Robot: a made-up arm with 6 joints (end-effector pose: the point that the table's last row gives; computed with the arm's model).
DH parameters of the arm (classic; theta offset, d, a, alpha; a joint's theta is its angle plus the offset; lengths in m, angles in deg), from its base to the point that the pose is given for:
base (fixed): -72.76 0 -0.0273 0
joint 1: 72.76 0.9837 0.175 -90
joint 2: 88.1 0 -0.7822 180
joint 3: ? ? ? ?
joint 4: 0 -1.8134 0.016 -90
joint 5: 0 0.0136 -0.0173 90
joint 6: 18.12 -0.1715 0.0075 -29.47
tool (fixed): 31.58 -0.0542 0 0
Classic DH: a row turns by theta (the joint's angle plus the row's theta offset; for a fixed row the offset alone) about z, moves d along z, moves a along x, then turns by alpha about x.
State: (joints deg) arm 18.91 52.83 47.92 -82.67 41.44 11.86
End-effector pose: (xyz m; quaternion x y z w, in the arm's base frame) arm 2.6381 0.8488 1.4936 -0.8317 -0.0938 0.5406 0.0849
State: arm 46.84 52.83 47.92 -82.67 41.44 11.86
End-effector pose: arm 1.9445 1.9924 1.4936 0.7845 0.2917 -0.5451 0.0480
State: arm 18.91 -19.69 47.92 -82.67 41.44 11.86
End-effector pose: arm 0.4604 0.1028 3.6121 -0.9568 -0.2267 -0.0475 0.1754
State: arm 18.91 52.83 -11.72 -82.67 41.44 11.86
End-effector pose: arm 1.7219 0.5349 -0.2299 0.4810 -0.0457 -0.8754 0.0162
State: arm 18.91 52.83 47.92 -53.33 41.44 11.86
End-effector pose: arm 2.6342 0.8757 1.5519 0.8671 -0.0134 -0.4792 0.1358
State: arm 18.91 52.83 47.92 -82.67 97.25 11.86
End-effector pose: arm 2.4831 0.7177 1.5194 -0.8174 0.3058 0.3825 0.3034
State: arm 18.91 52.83 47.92 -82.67 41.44 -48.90
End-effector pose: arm 2.6283 0.8252 1.5050 -0.7798 -0.3587 0.2649 0.4395
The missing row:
joint 3: -1.9 -0.0458 -0.1651 90
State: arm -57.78 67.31 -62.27 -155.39 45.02 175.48
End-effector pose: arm -0.1840 0.3302 -0.1930 0.3336 -0.6698 0.6627 0.0302
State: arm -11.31 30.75 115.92 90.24 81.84 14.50
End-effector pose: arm 0.5786 0.1594 3.5235 -0.0162 -0.8213 0.4444 0.3574
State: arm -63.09 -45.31 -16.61 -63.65 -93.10 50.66
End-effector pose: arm 0.7346 -0.8838 2.4205 0.5230 0.1041 -0.6687 0.5181
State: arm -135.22 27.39 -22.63 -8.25 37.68 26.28
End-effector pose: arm -1.4083 -1.4056 0.3420 -0.0207 0.5037 0.7717 0.3877
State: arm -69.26 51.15 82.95 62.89 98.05 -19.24
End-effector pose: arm 0.9659 -1.8992 2.6358 0.2815 -0.6056 0.0113 0.7442
